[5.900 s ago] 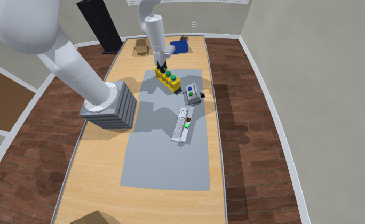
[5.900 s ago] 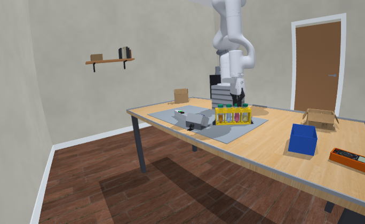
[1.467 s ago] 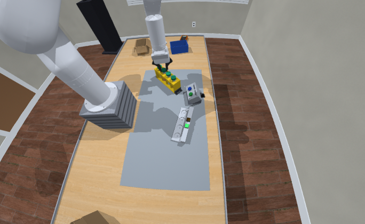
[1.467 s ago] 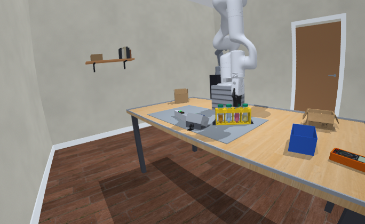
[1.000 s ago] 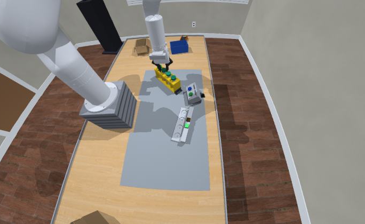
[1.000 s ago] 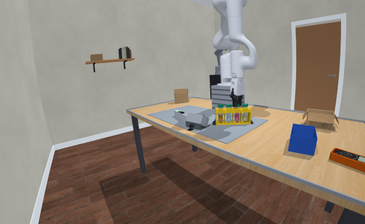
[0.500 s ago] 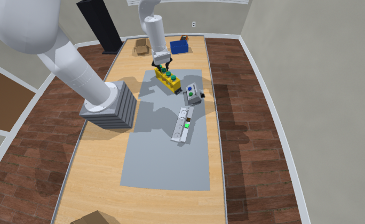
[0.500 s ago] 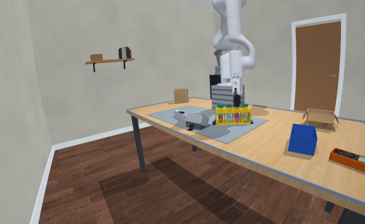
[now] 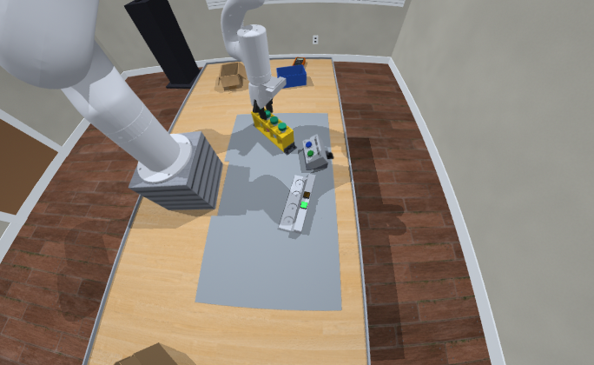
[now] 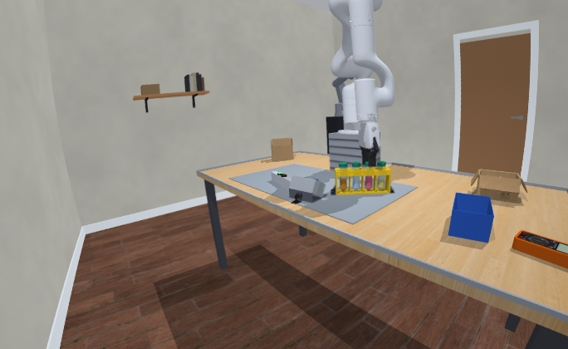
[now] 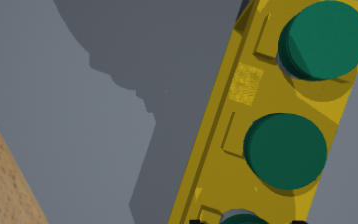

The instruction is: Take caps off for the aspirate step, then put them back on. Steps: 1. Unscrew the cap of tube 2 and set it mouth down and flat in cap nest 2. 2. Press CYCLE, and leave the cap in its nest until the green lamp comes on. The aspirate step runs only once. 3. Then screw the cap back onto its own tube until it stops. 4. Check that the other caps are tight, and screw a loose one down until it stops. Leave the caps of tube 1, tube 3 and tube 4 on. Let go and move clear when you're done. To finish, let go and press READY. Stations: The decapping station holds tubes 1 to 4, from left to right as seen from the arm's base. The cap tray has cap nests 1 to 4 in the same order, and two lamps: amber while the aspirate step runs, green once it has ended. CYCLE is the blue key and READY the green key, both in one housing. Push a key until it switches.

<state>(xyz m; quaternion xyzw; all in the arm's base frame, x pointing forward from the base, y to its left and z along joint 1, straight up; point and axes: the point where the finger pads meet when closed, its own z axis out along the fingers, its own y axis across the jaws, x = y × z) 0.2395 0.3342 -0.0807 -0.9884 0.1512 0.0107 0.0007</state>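
Right now the green cap is 10 mm below my hand. The rest, counted from my hand: green key (210 mm ahead, 140 mm to the right, 60 mm below); then key housing (220 mm ahead, 110 mm to the right, 80 mm below); then blue key (200 mm ahead, 90 mm to the right, 60 mm below).
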